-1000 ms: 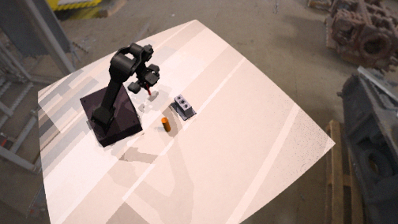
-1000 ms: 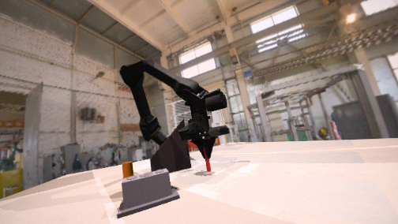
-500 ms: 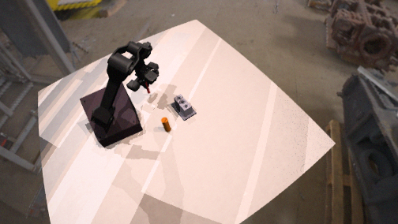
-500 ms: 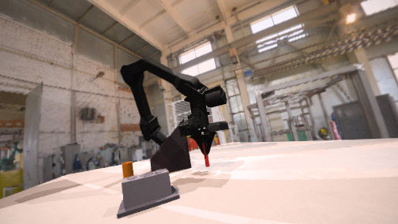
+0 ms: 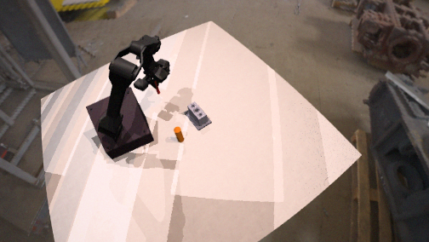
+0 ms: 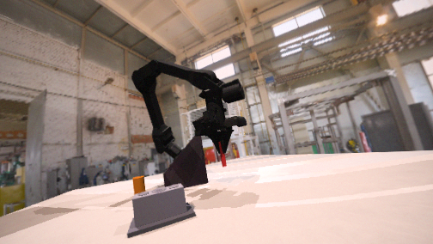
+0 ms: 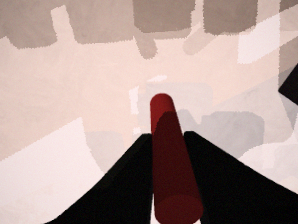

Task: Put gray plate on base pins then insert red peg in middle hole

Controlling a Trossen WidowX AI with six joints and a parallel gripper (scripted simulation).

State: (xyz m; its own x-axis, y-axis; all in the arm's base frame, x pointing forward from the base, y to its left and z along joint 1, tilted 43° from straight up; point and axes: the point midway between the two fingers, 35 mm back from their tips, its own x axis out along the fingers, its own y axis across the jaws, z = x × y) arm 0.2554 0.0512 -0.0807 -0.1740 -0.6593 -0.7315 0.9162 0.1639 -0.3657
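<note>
The gray plate lies 20 cm to the right of my gripper tip, 8 cm ahead of it and 6 cm below it. From my gripper tip the other things lie so: red peg right at my gripper tip; then orange cylinder 25 cm to the right, 6 cm below, 4 cm behind; then base 20 cm to the right, 9 cm below, 8 cm ahead.
</note>
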